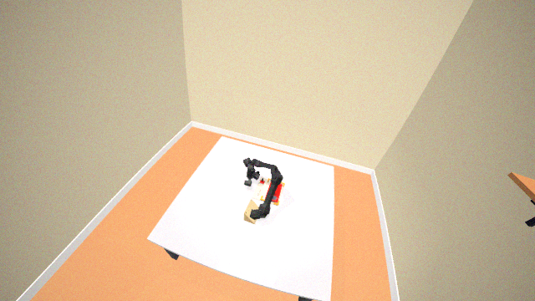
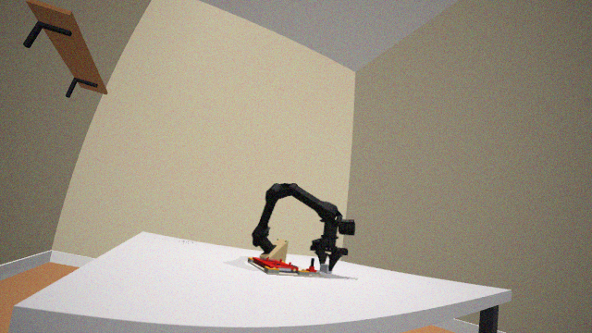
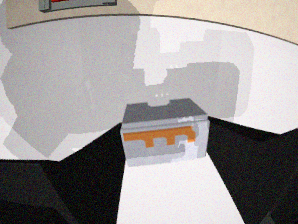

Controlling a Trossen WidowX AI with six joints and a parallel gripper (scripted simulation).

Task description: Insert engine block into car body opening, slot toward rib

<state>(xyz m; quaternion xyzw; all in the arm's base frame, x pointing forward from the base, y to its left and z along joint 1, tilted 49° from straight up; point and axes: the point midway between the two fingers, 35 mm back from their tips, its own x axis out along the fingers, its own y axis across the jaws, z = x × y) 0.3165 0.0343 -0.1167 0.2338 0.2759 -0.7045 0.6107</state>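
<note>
My gripper tip is now right at the engine block. Round my gripper tip: tan board 200 mm to the right, 20 mm behind.
</note>
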